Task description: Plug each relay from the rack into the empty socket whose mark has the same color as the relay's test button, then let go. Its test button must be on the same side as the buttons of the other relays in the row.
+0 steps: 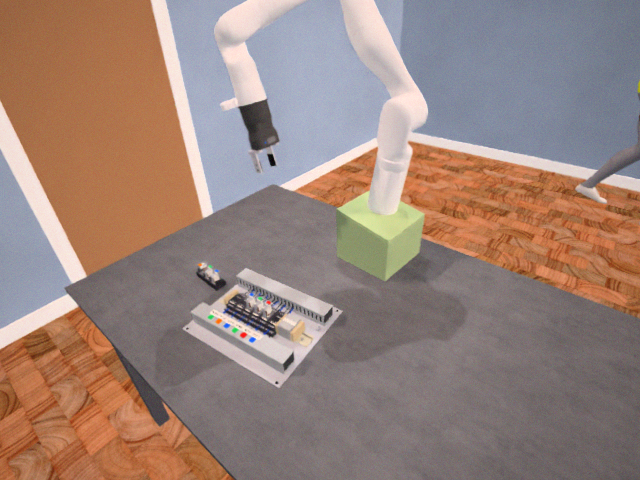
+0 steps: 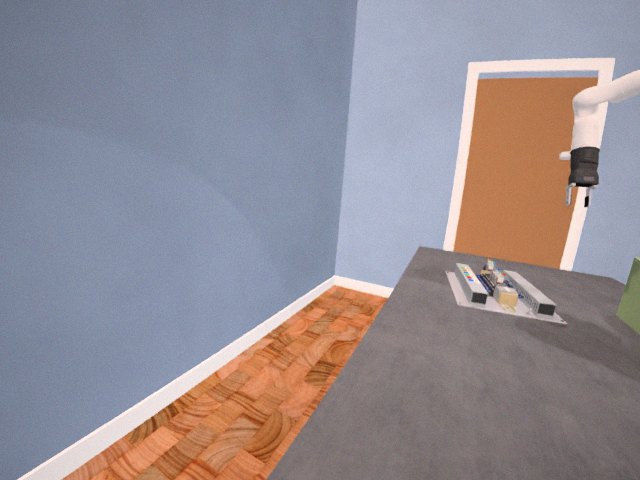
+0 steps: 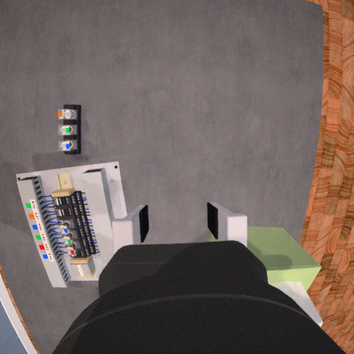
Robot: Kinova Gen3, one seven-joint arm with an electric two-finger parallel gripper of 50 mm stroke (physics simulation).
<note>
The pictures show: the gripper and a panel.
The gripper shows as well in image 2 and in image 3.
</note>
